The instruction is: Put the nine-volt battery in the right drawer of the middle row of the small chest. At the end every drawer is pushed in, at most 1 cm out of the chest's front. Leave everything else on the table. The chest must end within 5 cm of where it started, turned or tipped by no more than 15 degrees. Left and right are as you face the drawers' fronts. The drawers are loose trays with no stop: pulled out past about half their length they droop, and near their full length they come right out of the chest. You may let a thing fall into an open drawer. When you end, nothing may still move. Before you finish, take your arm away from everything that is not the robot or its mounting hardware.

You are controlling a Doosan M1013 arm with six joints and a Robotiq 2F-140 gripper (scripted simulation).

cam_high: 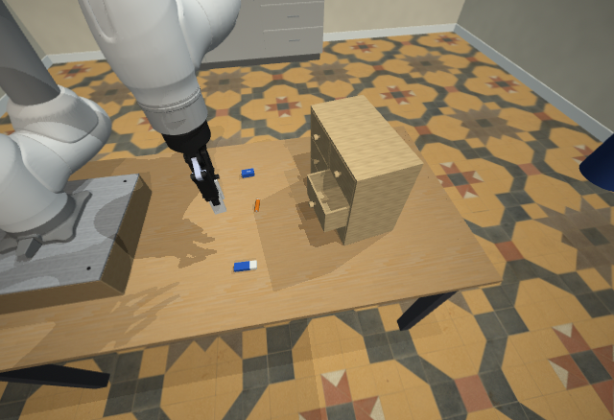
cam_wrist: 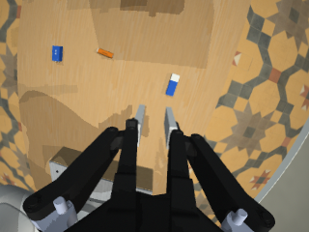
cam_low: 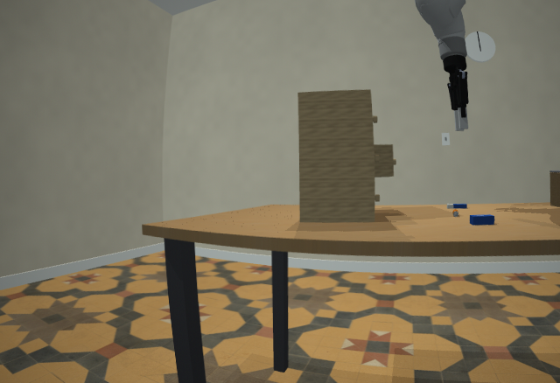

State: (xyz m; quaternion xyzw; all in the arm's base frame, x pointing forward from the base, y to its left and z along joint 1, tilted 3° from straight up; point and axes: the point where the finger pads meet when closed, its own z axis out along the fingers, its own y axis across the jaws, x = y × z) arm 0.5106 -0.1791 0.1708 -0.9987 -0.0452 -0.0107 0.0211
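Right now the nine-volt battery is 320 mm to the left of my hand, 270 mm below it and 40 mm ahead of it. The rest, counted from my hand: white eraser-like block (270 mm below, 50 mm to the right, 20 mm ahead); small orange cylinder (270 mm below, 160 mm to the left, 70 mm ahead).
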